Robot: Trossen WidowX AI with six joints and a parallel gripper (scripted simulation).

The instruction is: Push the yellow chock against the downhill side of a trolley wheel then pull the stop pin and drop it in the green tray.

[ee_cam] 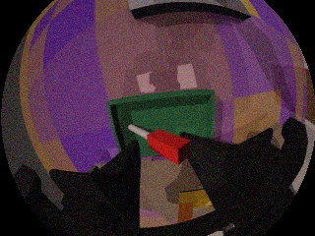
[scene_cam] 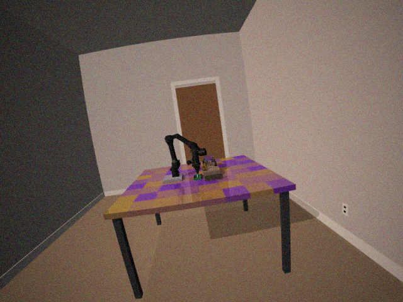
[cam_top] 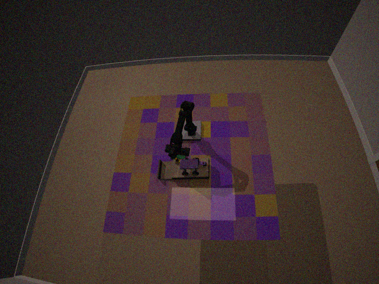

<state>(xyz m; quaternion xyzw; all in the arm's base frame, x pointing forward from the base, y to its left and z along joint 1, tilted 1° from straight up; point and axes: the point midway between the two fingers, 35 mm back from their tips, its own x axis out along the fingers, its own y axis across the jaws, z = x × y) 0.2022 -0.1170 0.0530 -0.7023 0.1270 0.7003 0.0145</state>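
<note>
My gripper tip is 50 mm above the green tray. The rest, counted from my gripper tip: red-headed stop pin: 10 mm to the right; then yellow chock: 80 mm ahead, 40 mm above, 30 mm to the left; then ramp: 130 mm ahead, 100 mm to the left, 10 mm above.
</note>
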